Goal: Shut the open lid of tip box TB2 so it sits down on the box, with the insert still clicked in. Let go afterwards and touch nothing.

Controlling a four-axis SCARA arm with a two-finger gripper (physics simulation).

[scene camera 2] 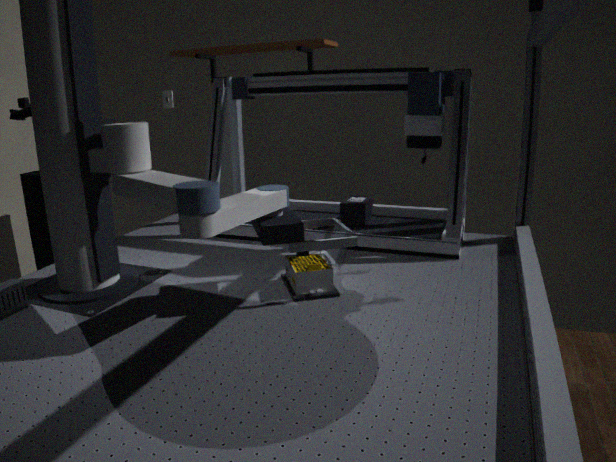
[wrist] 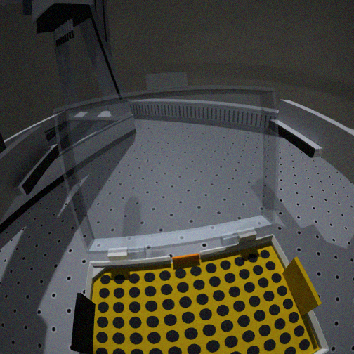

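Seen in the pictures: gripper, fingertip midpoint: [scene camera 2: 344,230]; arm's base, link origin: [scene camera 2: 90,288].
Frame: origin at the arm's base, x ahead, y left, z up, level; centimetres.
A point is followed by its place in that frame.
Observation:
Tip box TB2 [scene camera 2: 318,284] {x 56.8, y 11.5, z 4.0 cm} [wrist: 88,282] stands on the perforated table [scene camera 2: 425,350] {x 82.8, y -5.8, z 1.3 cm} [wrist: 200,165]. Its yellow insert [scene camera 2: 310,263] {x 53.3, y 16.1, z 7.0 cm} [wrist: 194,292] lies in the box top, with an orange clip [wrist: 185,260] at the hinge-side rim. The clear lid [wrist: 175,239] stands open, tilted up from the hinge side; it is faint in the scene view. My gripper [scene camera 2: 354,236] {x 60.0, y 21.1, z 13.9 cm} [wrist: 165,117] is open and empty, its fingers spread wide above the box, on the lid's side. In the wrist view the lid shows between the two fingers; whether either finger touches it cannot be told.
A gantry frame [scene camera 2: 461,165] {x 84.0, y 50.8, z 25.8 cm} stands behind the box, with a dark block [scene camera 2: 355,214] {x 54.3, y 51.5, z 10.1 cm} on its base. A tool head [scene camera 2: 424,125] {x 74.2, y 46.9, z 36.5 cm} hangs from its crossbeam. A raised rail [scene camera 2: 542,320] {x 102.6, y 1.9, z 6.0 cm} runs along the table's right side. The arm's column [scene camera 2: 75,150] {x 6.2, y -4.2, z 35.1 cm} stands at the left.

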